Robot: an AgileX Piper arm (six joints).
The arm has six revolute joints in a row. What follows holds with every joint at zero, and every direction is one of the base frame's.
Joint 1 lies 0.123 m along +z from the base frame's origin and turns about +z.
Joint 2 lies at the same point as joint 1 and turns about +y.
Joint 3 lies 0.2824 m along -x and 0.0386 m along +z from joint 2 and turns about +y.
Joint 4 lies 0.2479 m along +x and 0.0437 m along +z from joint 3 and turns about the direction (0.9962, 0, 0.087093).
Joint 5 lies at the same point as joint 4 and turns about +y.
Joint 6 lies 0.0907 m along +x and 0.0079 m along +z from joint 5 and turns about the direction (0.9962, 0, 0.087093).
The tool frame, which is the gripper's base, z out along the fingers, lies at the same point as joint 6; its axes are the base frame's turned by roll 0, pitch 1.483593 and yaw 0 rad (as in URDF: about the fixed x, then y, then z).
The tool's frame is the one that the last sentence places.
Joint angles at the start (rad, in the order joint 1, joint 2, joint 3, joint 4, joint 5, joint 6): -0.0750, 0.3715, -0.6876, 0.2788, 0.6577, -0.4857
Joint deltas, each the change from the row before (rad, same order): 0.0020, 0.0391, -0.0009, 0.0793, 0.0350, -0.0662; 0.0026, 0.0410, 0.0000, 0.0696, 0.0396, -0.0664; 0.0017, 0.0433, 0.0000, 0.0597, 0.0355, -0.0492; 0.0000, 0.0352, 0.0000, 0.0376, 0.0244, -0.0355; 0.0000, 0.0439, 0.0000, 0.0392, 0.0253, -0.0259; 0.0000, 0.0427, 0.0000, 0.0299, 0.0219, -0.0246; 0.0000, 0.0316, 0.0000, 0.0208, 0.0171, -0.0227; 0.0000, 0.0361, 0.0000, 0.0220, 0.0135, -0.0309; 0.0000, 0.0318, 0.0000, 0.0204, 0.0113, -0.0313; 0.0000, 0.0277, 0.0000, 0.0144, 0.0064, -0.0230
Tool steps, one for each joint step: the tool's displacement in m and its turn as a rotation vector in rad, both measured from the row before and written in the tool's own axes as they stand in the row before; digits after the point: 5 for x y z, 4 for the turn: 0.00094, 0.00413, 0.00899, -0.0721, 0.0415, 0.0027; 0.00134, 0.00353, 0.00940, -0.0732, 0.0455, -0.0042; 0.00091, 0.00223, 0.00976, -0.0675, 0.0432, 0.0069; 0.00057, 0.00054, 0.00782, -0.0460, 0.0337, 0.0032; 0.00049, -0.00028, 0.00959, -0.0507, 0.0392, 0.0177; 0.00049, -0.00116, 0.00916, -0.0435, 0.0383, 0.0128; 0.00036, -0.00107, 0.00667, -0.0325, 0.0285, 0.0045; 0.00005, -0.00185, 0.00752, -0.0325, 0.0279, -0.0005; -0.00008, -0.00176, 0.00655, -0.0292, 0.0225, -0.0035; -0.00010, -0.00204, 0.00565, -0.0214, 0.0184, -0.0007
